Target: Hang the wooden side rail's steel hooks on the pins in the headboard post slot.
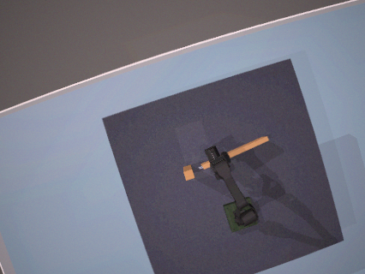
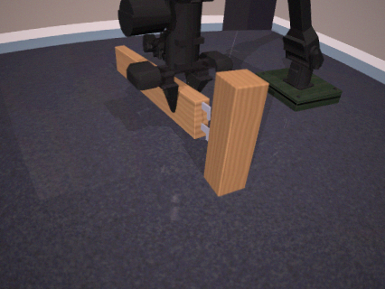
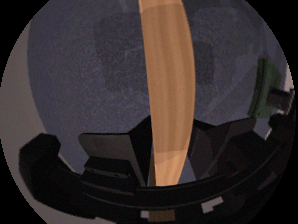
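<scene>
The headboard post is 160 mm to the left of my gripper tip, 40 mm above it and 10 mm ahead of it.
</scene>
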